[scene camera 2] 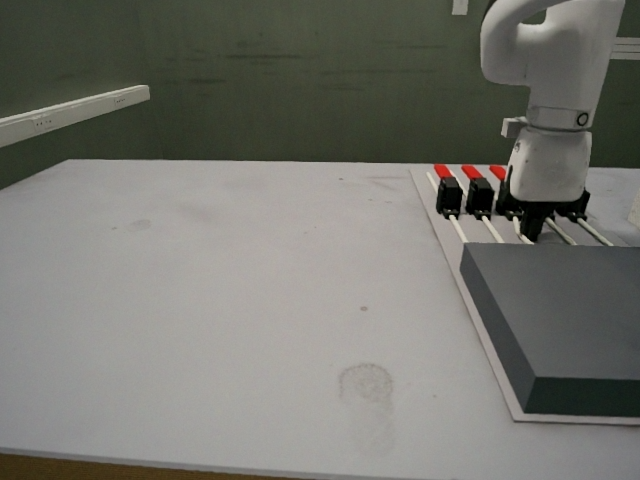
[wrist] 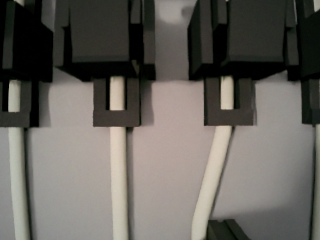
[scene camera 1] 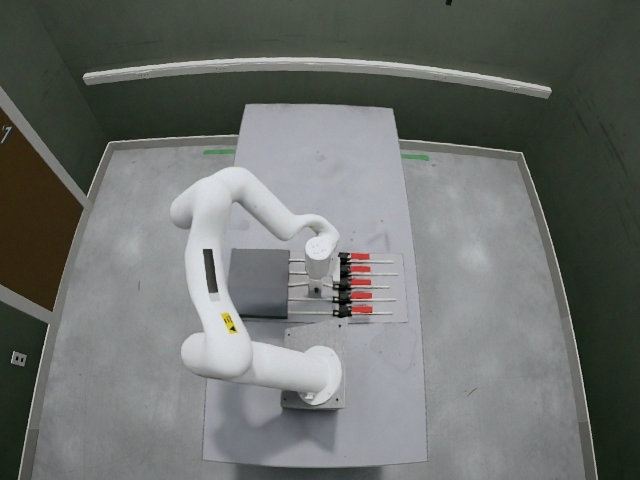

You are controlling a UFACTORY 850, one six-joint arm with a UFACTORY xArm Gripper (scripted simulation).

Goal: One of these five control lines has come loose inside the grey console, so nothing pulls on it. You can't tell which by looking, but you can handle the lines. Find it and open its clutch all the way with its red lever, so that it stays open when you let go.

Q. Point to a thin pale baseplate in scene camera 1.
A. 396, 283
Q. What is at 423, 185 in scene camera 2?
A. A thin pale baseplate.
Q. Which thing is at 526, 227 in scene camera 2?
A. The gripper.
